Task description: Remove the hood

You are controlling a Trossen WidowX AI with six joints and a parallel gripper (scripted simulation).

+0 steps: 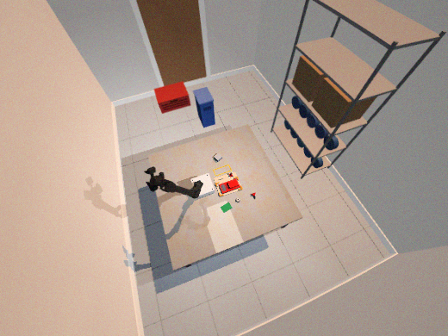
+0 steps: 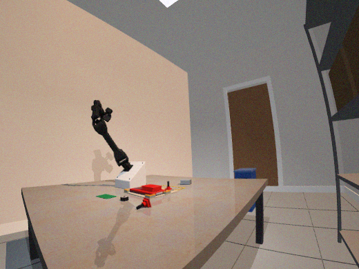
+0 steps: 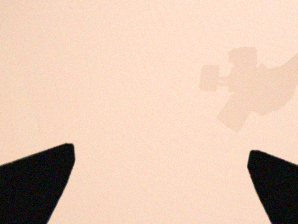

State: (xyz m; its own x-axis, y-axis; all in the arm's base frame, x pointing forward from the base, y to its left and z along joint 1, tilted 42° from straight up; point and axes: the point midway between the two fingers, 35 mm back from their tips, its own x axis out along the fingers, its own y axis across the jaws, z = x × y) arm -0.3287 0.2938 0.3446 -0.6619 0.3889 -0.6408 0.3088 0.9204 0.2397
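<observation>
Right now my gripper tip is 71 cm short of the red hood, 52 cm above it and 12 cm to the left of it. From my gripper tip the other things lie so: green patch (56 cm below, 54 cm ahead, 31 cm to the right); then black wheel (68 cm ahead, 56 cm below, 29 cm to the right); then black axle peg (74 cm ahead, 53 cm below).
</observation>
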